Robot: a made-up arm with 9 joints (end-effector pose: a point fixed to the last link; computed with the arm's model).
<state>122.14 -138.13 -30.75 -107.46 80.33 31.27 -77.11 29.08 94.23</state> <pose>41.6 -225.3 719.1 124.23 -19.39 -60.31</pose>
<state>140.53 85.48 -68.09 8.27 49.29 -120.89 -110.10 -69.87 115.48</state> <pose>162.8 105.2 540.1 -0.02 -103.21 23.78</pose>
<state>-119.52 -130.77 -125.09 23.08 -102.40 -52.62 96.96 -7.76 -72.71</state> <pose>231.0 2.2 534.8 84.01 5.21 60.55</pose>
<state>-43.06 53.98 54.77 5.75 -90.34 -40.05 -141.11 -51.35 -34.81</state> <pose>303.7 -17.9 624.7 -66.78 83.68 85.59</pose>
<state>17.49 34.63 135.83 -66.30 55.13 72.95 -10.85 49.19 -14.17</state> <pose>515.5 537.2 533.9 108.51 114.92 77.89</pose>
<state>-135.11 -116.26 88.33 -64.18 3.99 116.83 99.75 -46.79 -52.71</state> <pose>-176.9 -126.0 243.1 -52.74 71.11 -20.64</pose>
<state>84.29 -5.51 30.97 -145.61 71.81 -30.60 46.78 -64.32 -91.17</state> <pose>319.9 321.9 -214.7 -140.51 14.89 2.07</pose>
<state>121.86 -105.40 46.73 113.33 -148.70 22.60 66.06 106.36 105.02</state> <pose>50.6 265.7 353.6 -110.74 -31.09 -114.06</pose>
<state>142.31 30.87 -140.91 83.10 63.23 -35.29 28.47 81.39 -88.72</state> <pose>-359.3 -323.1 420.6 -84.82 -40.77 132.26</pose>
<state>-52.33 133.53 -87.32 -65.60 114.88 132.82 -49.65 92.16 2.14</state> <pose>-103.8 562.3 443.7 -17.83 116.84 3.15</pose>
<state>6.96 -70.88 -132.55 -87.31 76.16 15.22 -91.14 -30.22 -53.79</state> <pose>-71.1 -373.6 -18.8 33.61 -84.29 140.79</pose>
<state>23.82 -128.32 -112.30 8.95 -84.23 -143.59 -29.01 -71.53 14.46</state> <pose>-286.8 -118.5 231.8 49.64 -79.38 79.71</pose>
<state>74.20 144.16 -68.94 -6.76 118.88 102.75 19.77 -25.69 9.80</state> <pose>-267.6 -359.4 458.8 103.09 -5.58 -58.43</pose>
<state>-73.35 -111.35 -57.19 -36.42 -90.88 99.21 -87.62 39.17 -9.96</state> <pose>107.2 122.4 541.3 -115.66 -96.20 16.94</pose>
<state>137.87 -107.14 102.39 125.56 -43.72 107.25 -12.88 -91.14 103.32</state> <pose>-162.9 343.7 64.9 -101.72 73.72 14.59</pose>
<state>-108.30 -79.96 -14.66 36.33 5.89 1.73 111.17 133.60 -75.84</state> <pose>-283.3 -347.5 416.7 -85.55 -37.01 149.06</pose>
